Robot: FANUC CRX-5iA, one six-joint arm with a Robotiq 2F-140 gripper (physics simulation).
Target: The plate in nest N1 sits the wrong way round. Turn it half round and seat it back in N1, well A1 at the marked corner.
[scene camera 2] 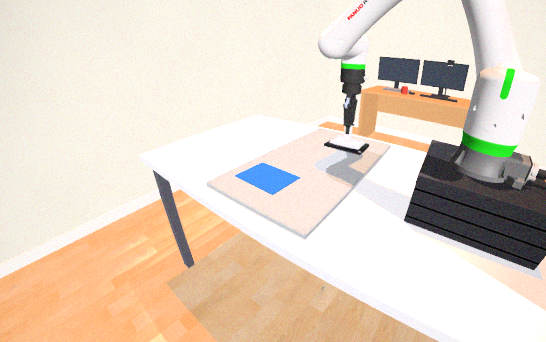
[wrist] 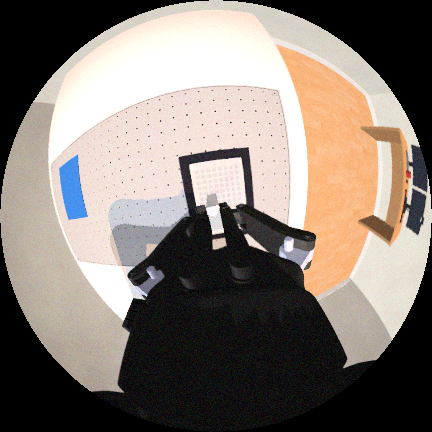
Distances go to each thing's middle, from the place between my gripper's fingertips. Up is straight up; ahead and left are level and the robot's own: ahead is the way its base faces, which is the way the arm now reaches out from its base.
Right now my hand is 10 mm to the left of the white well plate (wrist: pixel 224 176), 10 mm short of it and 10 mm above it. Also, from my hand: flat blue rectangle (scene camera 2: pixel 266 177): 400 mm to the left, 50 mm ahead, 20 mm below.
